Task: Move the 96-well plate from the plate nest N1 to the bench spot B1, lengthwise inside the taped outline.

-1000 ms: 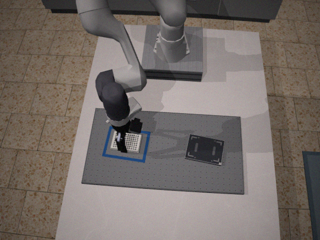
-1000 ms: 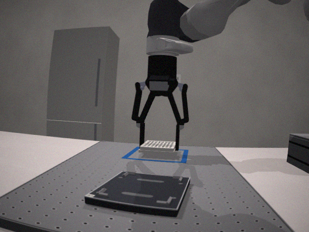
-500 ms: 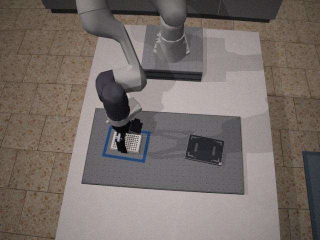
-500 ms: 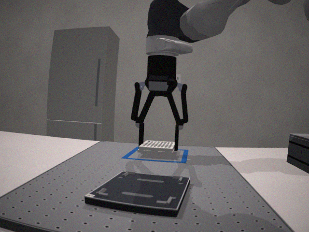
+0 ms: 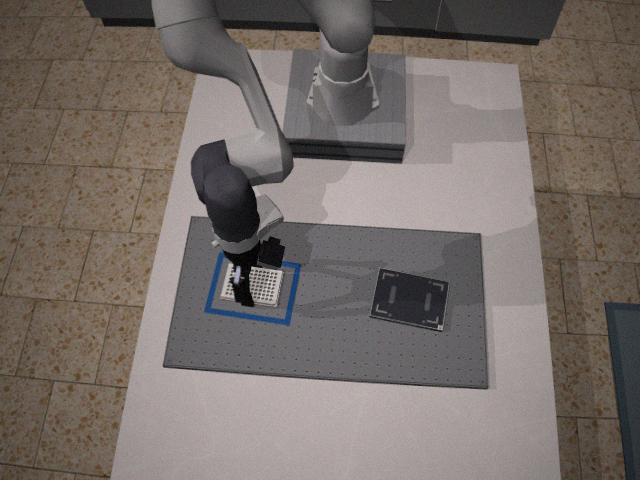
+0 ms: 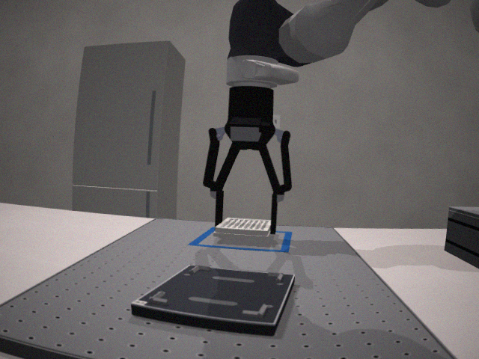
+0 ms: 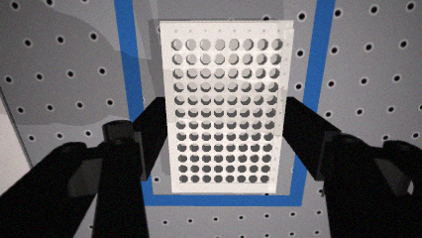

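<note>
Right now my hand is 20 mm above the white 96-well plate. From my hand the other things lie so: black plate nest (360 mm to the left, 30 mm below, 10 mm ahead).
</note>
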